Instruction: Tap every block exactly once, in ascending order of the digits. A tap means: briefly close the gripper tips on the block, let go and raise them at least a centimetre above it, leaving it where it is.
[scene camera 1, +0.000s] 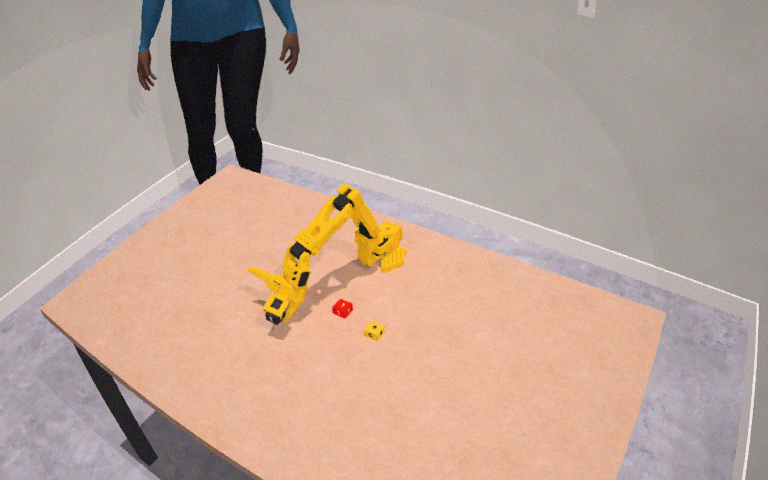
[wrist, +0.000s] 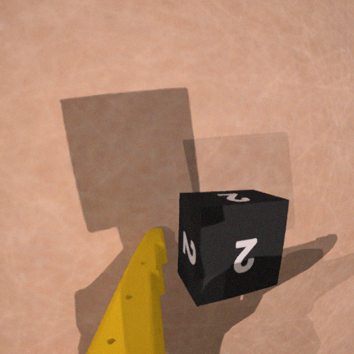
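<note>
A black block (wrist: 240, 245) with a white 2 on its faces stands on the table in the wrist view, just right of the gripper's notched fixed jaw (wrist: 142, 295), with a narrow gap between them. In the scene view I cannot clearly make this block out at the gripper. My gripper (scene camera 1: 267, 295) is fully open; its moving jaw is swung out of the wrist picture. A red block (scene camera 1: 342, 308) and a yellow block (scene camera 1: 374, 330) lie on the table to the right of the gripper in the scene view; their digits are too small to read surely.
The yellow arm arches over the wooden table (scene camera 1: 481, 367) from its base (scene camera 1: 370, 249) at the back. Shadows of the arm and gripper fall around the black block. A person (scene camera 1: 218, 84) stands behind the table's far left corner.
</note>
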